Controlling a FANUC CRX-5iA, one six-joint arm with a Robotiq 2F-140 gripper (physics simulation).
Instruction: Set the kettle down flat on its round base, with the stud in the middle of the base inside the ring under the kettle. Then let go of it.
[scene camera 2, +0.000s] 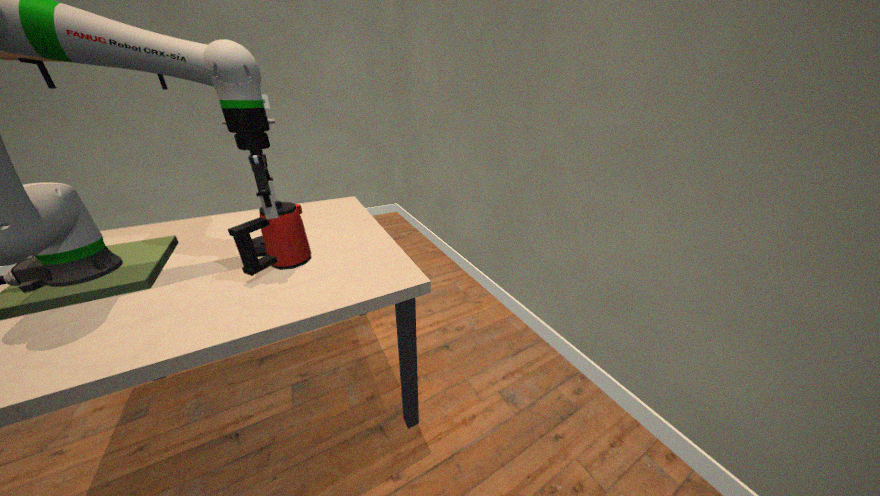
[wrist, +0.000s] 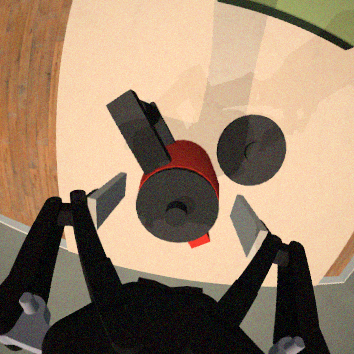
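Observation:
The red kettle (scene camera 2: 287, 240) (wrist: 192, 156) with its dark lid and black handle stands upright on the table, beside its round base. The round dark base (wrist: 235, 155) lies flat on the table, with the small stud (wrist: 254, 150) in its middle, uncovered. In scene camera 2 the base is mostly hidden behind the kettle and handle. The ring under the kettle is hidden. My gripper (scene camera 2: 269, 208) (wrist: 179, 195) is open, with a finger on each side of the kettle's top and a visible gap to each in the wrist view.
The light table (scene camera 2: 345, 264) (wrist: 100, 65) ends a short way beyond the kettle, with wooden floor below. A green board (scene camera 2: 157, 264) (wrist: 320, 17) lies under the arm's foot. The grey wall (scene camera 2: 585, 154) stands behind the table.

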